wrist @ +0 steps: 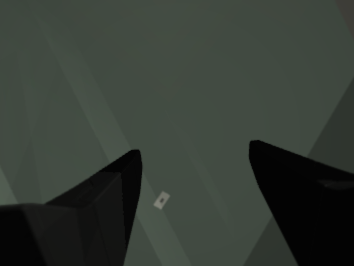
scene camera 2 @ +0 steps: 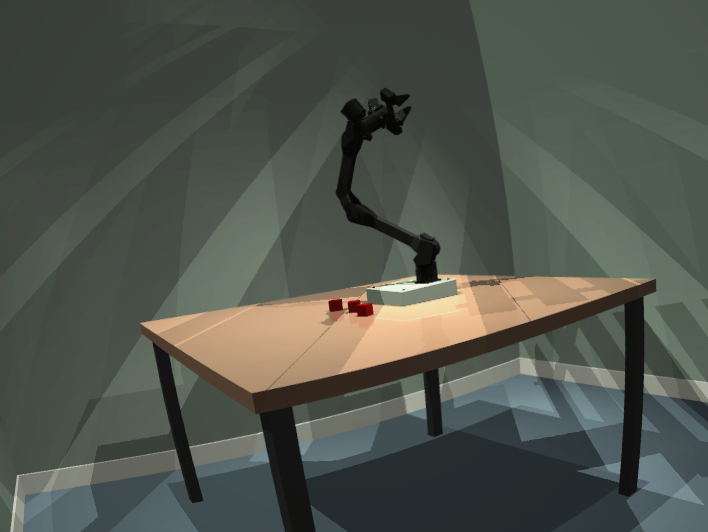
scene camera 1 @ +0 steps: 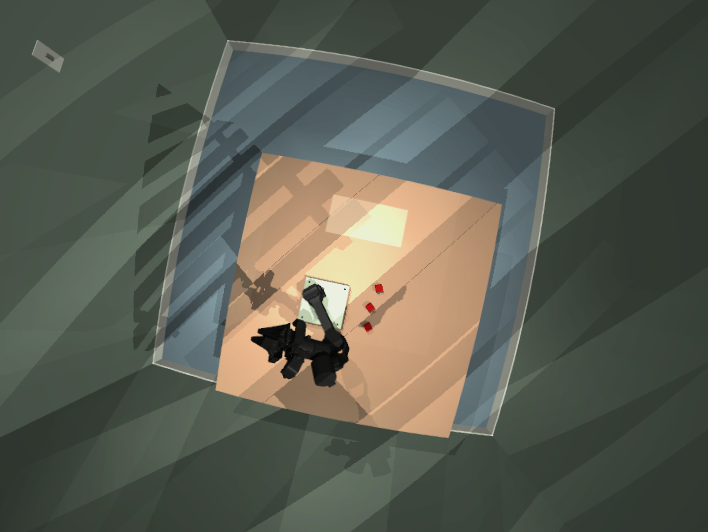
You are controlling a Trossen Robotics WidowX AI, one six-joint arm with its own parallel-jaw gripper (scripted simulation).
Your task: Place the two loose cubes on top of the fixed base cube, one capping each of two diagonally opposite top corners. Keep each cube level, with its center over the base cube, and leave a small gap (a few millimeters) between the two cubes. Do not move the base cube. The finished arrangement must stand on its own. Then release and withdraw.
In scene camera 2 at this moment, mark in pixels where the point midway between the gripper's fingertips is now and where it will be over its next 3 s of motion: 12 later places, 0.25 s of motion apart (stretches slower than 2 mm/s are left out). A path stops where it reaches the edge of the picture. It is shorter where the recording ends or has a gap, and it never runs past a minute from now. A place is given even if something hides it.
The gripper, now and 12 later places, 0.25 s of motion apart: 409,100; 429,101; 445,103; 456,107; 461,114; 458,124; 448,136; 431,152; 410,171; 386,191; 364,210; 345,229; 333,245
